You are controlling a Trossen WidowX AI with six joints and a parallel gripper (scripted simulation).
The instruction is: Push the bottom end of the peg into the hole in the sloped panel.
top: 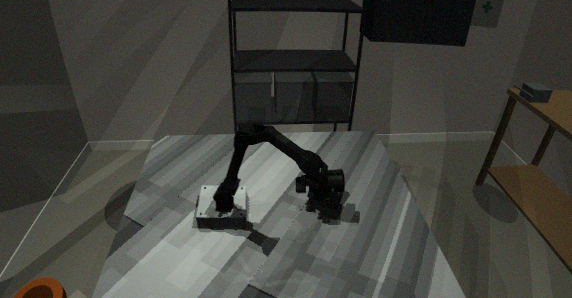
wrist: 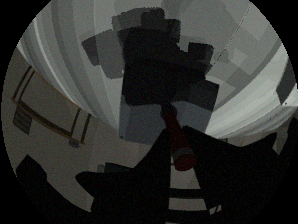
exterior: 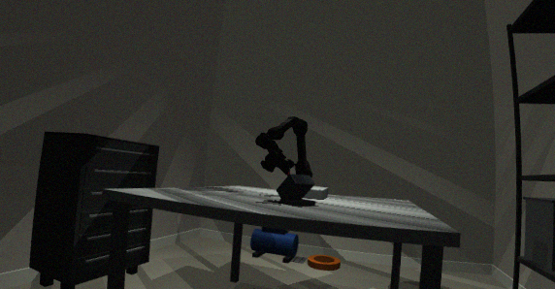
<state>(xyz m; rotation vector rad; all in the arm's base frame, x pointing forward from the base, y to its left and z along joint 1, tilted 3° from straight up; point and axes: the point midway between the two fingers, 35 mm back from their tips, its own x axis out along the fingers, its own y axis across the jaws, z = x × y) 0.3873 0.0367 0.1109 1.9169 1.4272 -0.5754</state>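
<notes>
Right now my gripper tip is 20 mm short of the sloped panel, 50 mm to the right of it and 50 mm above it. The rest, counted from my gripper tip: red round peg (10 mm to the right, 10 mm above).
</notes>
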